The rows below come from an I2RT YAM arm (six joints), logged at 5 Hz.
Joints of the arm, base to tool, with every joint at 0 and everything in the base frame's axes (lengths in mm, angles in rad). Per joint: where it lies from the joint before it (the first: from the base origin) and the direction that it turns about. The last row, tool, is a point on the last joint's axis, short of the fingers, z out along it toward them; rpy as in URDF.
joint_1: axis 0 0 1 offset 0.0 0.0 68.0
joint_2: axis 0 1 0 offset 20.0 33.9 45.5
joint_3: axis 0 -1 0 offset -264.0 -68.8 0.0
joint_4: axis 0 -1 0 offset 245.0 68.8 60.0
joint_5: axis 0 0 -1 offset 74.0 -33.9 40.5
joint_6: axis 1 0 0 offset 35.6 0.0 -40.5
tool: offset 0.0 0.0 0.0 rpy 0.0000 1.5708 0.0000
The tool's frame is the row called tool.
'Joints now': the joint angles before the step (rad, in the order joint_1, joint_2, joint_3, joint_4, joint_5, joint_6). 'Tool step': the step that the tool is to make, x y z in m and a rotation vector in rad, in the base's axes. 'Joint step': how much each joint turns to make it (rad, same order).
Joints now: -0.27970, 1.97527, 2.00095, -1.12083, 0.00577, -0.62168
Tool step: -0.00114, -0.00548, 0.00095, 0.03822, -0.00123, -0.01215
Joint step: -0.01633, 0.00837, 0.01778, -0.01893, -0.03486, 0.01306
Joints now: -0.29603, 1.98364, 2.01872, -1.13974, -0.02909, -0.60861
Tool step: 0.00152, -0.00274, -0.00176, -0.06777, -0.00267, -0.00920
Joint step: -0.00001, -0.00337, -0.01671, 0.03570, 0.06111, -0.02125
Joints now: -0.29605, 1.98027, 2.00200, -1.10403, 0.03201, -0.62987
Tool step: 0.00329, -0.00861, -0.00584, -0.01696, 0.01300, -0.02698
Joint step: -0.01514, 0.02366, 0.01162, 0.00466, 0.02328, 0.00112
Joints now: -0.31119, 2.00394, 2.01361, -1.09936, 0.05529, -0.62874
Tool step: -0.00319, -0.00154, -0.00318, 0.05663, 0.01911, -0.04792
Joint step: -0.00787, 0.00407, 0.00068, -0.03479, -0.02505, 0.05726
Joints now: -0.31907, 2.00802, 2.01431, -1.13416, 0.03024, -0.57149
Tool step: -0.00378, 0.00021, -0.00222, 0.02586, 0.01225, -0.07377
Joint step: -0.00138, -0.00806, -0.01662, -0.01388, 0.01150, 0.07446
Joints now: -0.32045, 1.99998, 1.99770, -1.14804, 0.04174, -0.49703
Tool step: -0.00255, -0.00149, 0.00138, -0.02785, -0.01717, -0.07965
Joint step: -0.00089, -0.01808, -0.02474, 0.02749, 0.05201, 0.06292
